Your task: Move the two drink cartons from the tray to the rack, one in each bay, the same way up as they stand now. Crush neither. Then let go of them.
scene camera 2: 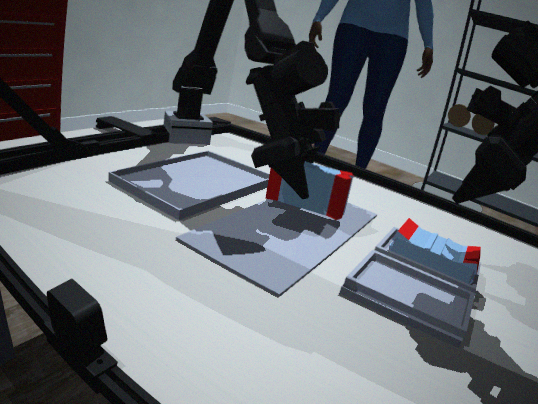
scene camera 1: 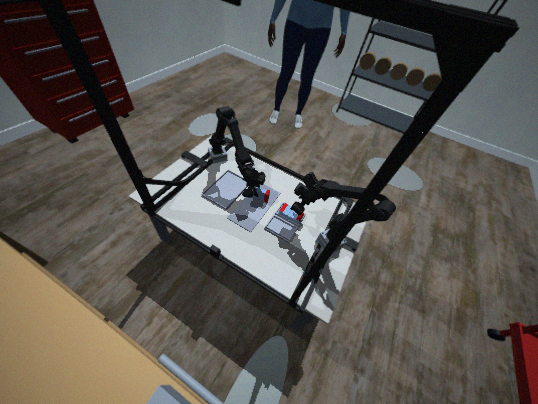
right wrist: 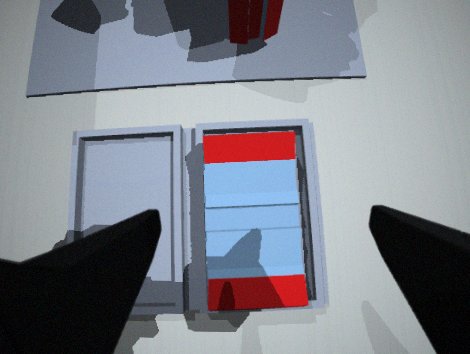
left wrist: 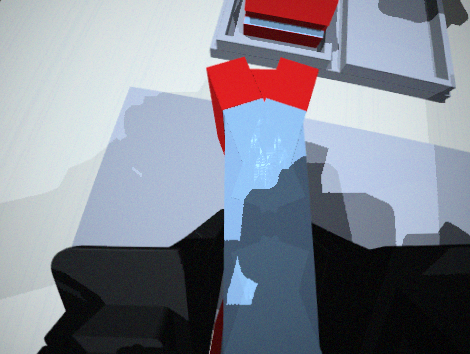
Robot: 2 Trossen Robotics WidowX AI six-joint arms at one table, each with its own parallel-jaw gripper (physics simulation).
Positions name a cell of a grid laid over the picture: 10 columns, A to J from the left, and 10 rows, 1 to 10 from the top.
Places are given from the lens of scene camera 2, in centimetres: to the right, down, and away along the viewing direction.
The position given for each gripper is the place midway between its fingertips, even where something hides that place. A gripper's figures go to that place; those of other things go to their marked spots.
left gripper (scene camera 2: F5): 6, -1, 63
right gripper (scene camera 2: I5): 26, -1, 50
grey tray (scene camera 2: D5): -14, -3, 65
